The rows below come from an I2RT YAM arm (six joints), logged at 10 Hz.
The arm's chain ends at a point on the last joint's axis. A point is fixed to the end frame.
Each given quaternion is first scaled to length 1.
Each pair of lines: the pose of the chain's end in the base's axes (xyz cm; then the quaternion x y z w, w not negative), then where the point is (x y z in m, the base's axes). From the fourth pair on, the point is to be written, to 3 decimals.
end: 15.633, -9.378, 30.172, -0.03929, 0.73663, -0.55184, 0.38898
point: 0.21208 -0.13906 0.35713
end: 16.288, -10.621, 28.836, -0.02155, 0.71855, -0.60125, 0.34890
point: 0.21492 -0.15262 0.34638
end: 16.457, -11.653, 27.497, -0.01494, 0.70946, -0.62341, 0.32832
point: 0.21515 -0.16319 0.33408
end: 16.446, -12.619, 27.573, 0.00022, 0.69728, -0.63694, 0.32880
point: 0.212 -0.173 0.337
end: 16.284, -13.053, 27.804, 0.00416, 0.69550, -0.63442, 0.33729
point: 0.210 -0.177 0.340
